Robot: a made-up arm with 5 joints.
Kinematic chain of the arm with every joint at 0, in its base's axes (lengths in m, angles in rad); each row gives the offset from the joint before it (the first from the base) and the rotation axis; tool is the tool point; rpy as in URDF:
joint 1: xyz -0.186 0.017 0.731 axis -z
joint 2: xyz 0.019 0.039 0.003 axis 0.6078 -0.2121 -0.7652
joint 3: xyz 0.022 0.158 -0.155 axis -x
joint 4: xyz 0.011 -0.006 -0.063 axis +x
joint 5: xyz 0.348 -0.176 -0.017 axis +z
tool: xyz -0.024 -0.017 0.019 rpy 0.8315 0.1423 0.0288
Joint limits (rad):
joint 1: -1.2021..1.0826
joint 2: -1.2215..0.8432
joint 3: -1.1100..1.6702
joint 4: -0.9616..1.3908
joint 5: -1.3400..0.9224
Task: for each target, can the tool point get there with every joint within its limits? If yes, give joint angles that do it. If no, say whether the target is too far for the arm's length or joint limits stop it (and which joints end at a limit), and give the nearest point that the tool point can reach.
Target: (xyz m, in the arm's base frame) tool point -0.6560 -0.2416 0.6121
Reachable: no: joint limits stop it (at a limit: joint 1, joint 2, joint 3) | nearest point -0.2569 -0.3460 0.6446 | short by 0.414 m
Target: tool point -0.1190 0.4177 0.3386
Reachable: yes | joints -1.0066 -0.0750 -0.8537 0.2888 0.5095
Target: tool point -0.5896 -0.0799 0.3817
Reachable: no: joint limits stop it (at a limit: joint 1, joint 2, joint 3, joint 4) | nearest point -0.4950 0.1566 0.3901 | short by 0.255 m
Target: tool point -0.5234 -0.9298 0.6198
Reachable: no: too far | nearest point -0.2565 -0.3476 0.6370 | short by 0.641 m
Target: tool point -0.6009 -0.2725 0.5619
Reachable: no: joint limits stop it (at a limit: joint 1, joint 2, joint 3) | nearest point -0.2547 -0.3477 0.6248 | short by 0.360 m
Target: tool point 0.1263 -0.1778 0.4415
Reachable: yes | joints 0.6023 -0.0807 0.2653 0.6940 -0.4355
